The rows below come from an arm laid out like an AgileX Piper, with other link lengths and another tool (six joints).
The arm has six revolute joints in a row. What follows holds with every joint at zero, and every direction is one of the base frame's. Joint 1 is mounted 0.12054 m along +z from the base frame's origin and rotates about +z. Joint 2 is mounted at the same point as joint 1 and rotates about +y. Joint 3 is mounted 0.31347 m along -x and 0.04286 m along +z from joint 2 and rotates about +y. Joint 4 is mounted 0.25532 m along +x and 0.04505 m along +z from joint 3 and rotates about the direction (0.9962, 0, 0.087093). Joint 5 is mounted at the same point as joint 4 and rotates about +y. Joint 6 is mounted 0.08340 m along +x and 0.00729 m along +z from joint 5 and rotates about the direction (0.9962, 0, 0.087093). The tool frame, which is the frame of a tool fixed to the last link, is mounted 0.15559 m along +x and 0.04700 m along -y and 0.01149 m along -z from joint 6; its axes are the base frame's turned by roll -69.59, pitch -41.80 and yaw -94.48 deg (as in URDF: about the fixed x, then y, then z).
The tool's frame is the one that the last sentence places.
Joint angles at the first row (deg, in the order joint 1, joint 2, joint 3, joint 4, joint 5, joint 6):
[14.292 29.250 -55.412 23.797 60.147 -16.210]
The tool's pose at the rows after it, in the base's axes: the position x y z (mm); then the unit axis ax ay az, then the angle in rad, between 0 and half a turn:
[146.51 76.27 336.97 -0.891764 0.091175 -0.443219 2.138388]
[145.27 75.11 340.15 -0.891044 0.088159 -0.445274 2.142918]
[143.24 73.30 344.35 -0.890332 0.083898 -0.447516 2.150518]
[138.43 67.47 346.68 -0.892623 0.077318 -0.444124 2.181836]
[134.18 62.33 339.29 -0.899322 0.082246 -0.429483 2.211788]
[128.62 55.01 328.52 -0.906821 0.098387 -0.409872 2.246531]
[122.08 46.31 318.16 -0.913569 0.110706 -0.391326 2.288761]
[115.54 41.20 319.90 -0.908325 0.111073 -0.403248 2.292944]
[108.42 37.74 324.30 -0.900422 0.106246 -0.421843 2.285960]
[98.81 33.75 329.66 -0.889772 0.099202 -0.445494 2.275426]
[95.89 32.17 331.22 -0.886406 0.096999 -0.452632 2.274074]
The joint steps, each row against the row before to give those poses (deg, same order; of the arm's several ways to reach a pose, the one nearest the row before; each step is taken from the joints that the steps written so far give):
[0.006 0.001 -0.056 -0.006 0.062 0.005]
[-0.005 0.000 -0.730 -0.325 0.557 -0.004]
[-0.004 0.000 -1.051 -0.499 0.899 -0.003]
[0.003 -0.001 -1.643 -1.585 2.495 0.002]
[-0.005 0.000 -0.200 -1.372 2.288 0.652]
[0.009 0.000 -0.001 -1.876 2.695 1.773]
[-0.006 -0.122 0.001 -2.009 2.913 1.260]
[0.001 -1.747 -0.001 -0.884 0.508 0.514]
[0.001 -2.201 0.002 -0.395 -0.002 0.113]
[-0.003 -2.857 0.000 -0.366 0.001 0.066]
[0.005 -0.844 -0.036 -0.201 0.048 0.004]

